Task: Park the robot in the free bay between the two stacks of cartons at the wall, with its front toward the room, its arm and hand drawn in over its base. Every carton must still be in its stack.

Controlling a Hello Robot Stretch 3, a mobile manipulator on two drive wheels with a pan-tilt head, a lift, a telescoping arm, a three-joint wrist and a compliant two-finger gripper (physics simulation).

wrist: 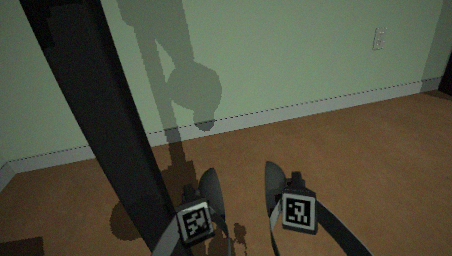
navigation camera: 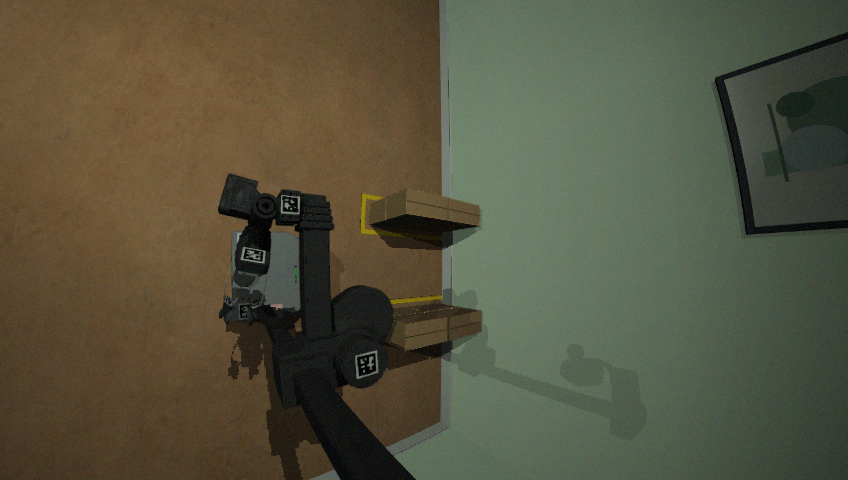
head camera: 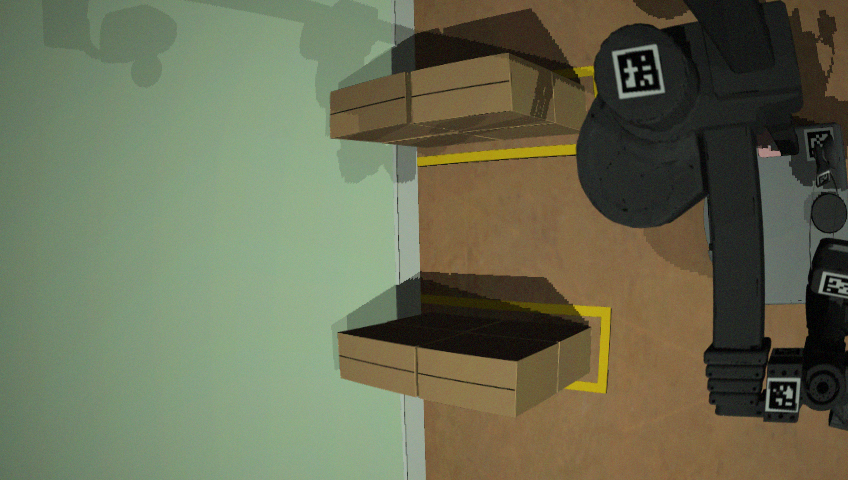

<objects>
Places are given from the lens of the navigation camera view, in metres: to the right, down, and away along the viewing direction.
gripper [navigation camera: 238, 323]: -0.42, 0.19, 0.50
framed picture [navigation camera: 779, 112]: 1.08, -0.39, 0.52
</objects>
